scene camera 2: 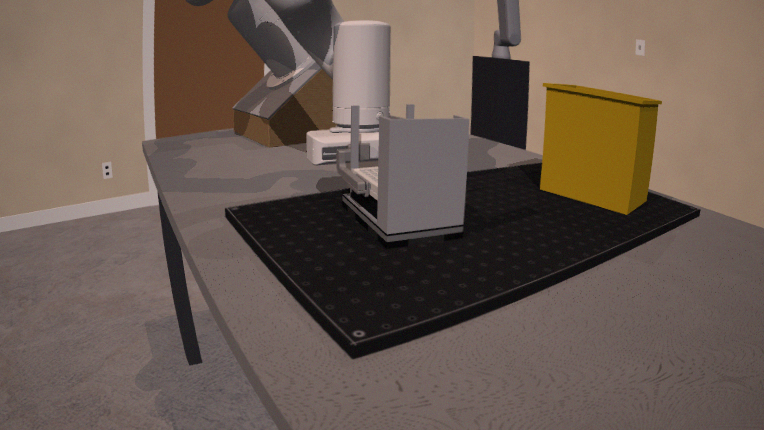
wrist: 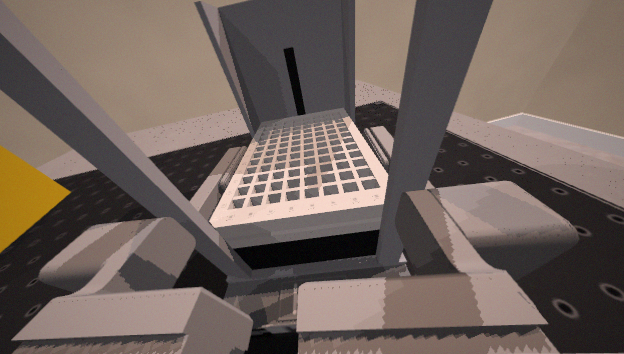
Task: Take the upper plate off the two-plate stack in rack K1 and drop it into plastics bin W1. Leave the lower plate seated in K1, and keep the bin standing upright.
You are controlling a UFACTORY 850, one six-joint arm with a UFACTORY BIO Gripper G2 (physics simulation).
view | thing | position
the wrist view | gripper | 305, 147
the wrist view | pale gridded plate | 314, 175
